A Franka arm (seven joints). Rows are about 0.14 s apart.
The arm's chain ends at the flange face. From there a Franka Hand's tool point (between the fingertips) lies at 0.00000 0.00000 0.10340 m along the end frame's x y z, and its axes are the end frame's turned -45 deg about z.
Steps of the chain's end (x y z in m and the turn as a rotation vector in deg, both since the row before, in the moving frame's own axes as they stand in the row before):
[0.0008 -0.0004 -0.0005 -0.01 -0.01 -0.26]
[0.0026 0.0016 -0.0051 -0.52 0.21 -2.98]
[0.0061 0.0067 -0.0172 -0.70 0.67 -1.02]
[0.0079 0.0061 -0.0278 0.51 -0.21 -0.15]
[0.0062 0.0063 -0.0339 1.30 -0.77 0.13]
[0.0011 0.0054 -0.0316 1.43 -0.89 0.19]
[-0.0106 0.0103 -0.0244 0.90 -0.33 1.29]
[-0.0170 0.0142 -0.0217 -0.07 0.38 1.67]
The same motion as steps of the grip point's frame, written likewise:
[0.0008 0.0003 -0.0005 0.00 -0.01 -0.26]
[0.0003 0.0039 -0.0051 -0.52 -0.22 -2.98]
[-0.0004 0.0108 -0.0172 -0.97 -0.02 -1.02]
[0.0017 0.0090 -0.0278 0.51 0.21 -0.15]
[0.0006 0.0062 -0.0339 1.46 0.37 0.13]
[-0.0023 0.0016 -0.0316 1.64 0.38 0.19]
[-0.0140 -0.0018 -0.0244 0.87 0.40 1.29]
[-0.0217 -0.0014 -0.0217 -0.32 0.22 1.67]

